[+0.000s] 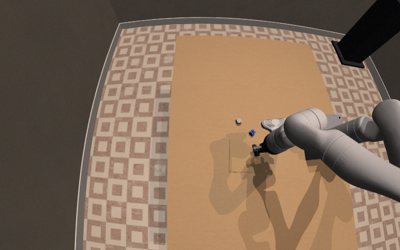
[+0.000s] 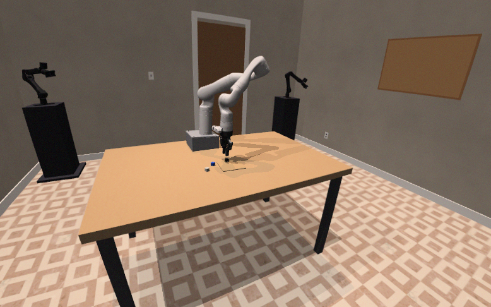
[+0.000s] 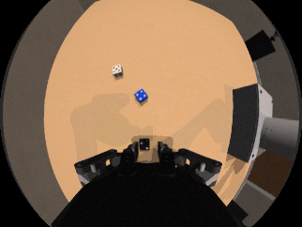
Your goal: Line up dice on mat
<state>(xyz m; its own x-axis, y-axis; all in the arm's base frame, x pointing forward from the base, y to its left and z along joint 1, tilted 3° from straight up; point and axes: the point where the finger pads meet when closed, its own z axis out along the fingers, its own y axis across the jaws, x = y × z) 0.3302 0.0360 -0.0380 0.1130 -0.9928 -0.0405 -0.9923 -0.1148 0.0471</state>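
Now: the black die 5 cm below my hand, 1 cm to the left of it and 1 cm ahead of it. Round my hand: blue die (9 cm to the right, 6 cm below, 2 cm ahead); then mat (6 cm below, 6 cm ahead, 1 cm to the left); then white die (14 cm to the right, 8 cm ahead, 6 cm below).
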